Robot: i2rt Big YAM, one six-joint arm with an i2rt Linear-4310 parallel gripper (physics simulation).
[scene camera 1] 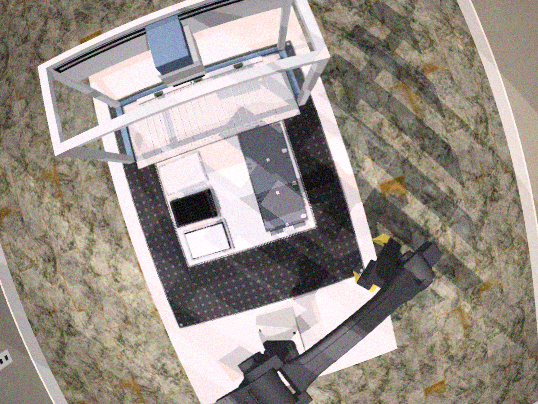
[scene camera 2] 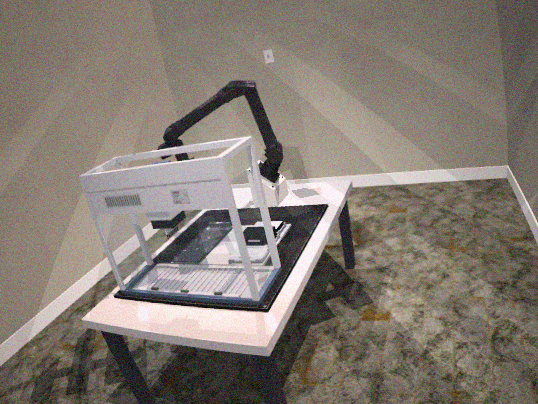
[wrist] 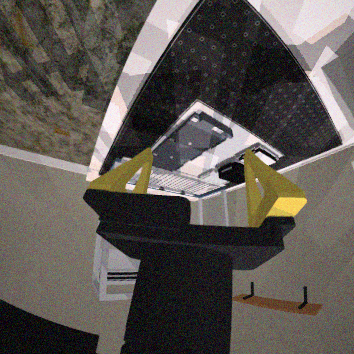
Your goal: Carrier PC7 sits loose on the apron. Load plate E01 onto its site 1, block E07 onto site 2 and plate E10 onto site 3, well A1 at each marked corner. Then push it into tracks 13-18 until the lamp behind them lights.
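Where they show: gripper, fingertip midpoint: (scene camera 1: 364, 256) (wrist: 196, 151); arm's base at its link origin: (scene camera 1: 283, 352) (scene camera 2: 266, 173).
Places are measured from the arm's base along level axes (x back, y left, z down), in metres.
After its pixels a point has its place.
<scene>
My gripper (scene camera 1: 366, 257) @(x -0.221, y -0.301, z -0.075 m) (wrist: 196, 151) @(x -0.221, y -0.301, z -0.075 m) is open and empty, high beyond the table's right edge in the first scene view. A long dark grey carrier (scene camera 1: 272, 175) @(x -0.503, y -0.152, z 0.120 m) (wrist: 192, 137) @(x -0.420, y -0.157, z 0.120 m) lies on the right of the white apron (scene camera 1: 232, 185) @(x -0.517, y -0.027, z 0.131 m). To its left stand three plates in a row: a white one (scene camera 1: 182, 172) @(x -0.610, y 0.103, z 0.116 m) nearest the tracks, a black one (scene camera 1: 194, 207) @(x -0.496, y 0.099, z 0.087 m) (wrist: 231, 171) @(x -0.467, y 0.047, z 0.081 m) (scene camera 2: 255, 235) in the middle, and a white one with a dark outline (scene camera 1: 207, 241) @(x -0.385, y 0.103, z 0.105 m) (wrist: 262, 155) @(x -0.354, y 0.082, z 0.105 m) nearest the arm base. Plate labels and well A1 marks are too small to read. The ribbed track deck (scene camera 1: 200, 117) @(x -0.754, y -0.005, z 0.131 m) (scene camera 2: 190, 280) @(x -0.898, y 0.019, z 0.052 m) lies behind; no lit lamp can be made out.
A white open frame (scene camera 1: 192, 89) @(x -0.704, y -0.057, z -0.349 m) (scene camera 2: 155, 175) @(x -0.903, y 0.016, z -0.318 m) stands over the track deck. A blue-topped box (scene camera 1: 170, 45) @(x -0.820, y -0.042, z -0.329 m) hangs in it. A black dotted mat (scene camera 1: 240, 285) @(x -0.214, y 0.062, z 0.131 m) (scene camera 2: 305, 225) @(x -0.354, y 0.264, z 0.130 m) surrounds the apron. The arm base (scene camera 1: 277, 322) @(x -0.089, y -0.013, z 0.034 m) stands at the table's near end.
</scene>
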